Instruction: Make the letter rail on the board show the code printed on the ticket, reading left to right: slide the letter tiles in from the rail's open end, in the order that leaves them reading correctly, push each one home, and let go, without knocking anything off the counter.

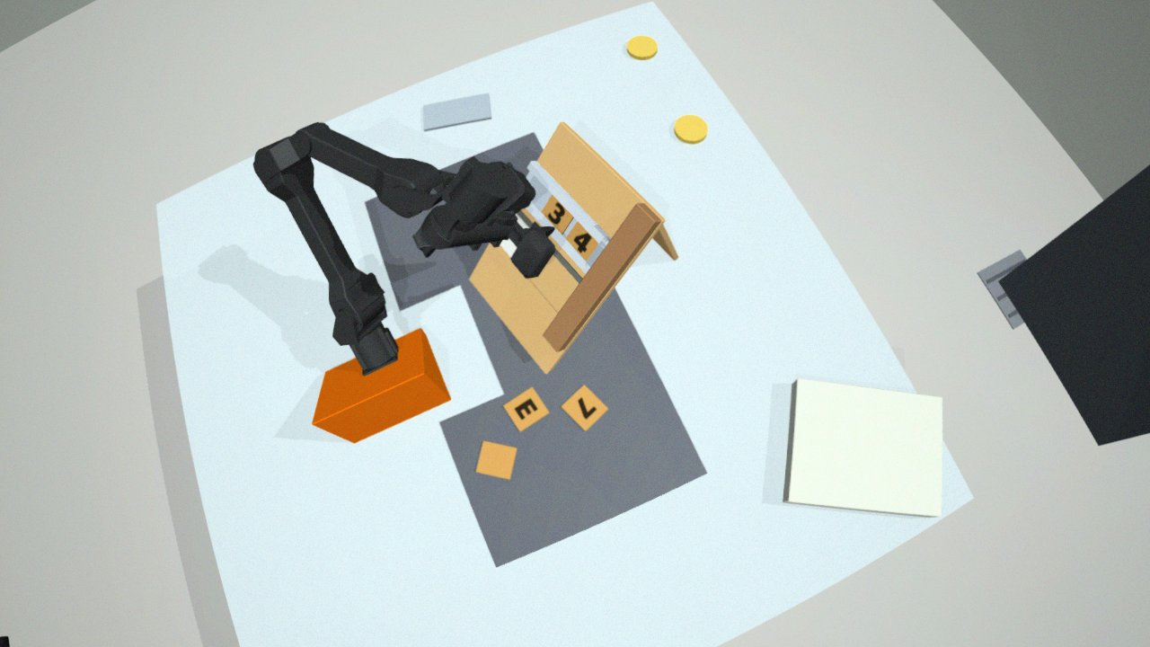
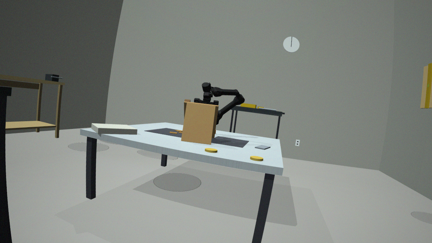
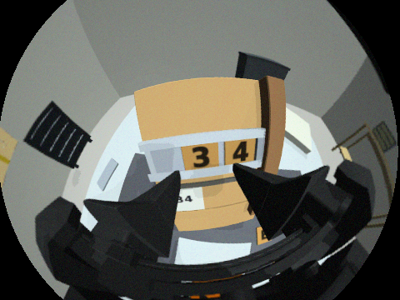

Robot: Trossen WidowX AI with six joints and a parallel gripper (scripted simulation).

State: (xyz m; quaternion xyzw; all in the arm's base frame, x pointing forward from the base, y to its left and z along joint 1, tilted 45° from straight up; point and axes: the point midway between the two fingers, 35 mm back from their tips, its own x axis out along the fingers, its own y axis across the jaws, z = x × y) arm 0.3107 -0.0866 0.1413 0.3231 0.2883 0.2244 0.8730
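Right now my gripper tip is 30 mm short of the tile marked 3, 10 mm to the right of it and 30 mm above it. Also, from my gripper tip: white ticket (40 mm behind, 40 mm to the left, 100 mm below); then tile marked 4 (40 mm ahead, 50 mm to the right, 30 mm below); then blank tile (230 mm behind, 270 mm to the right, 210 mm below).
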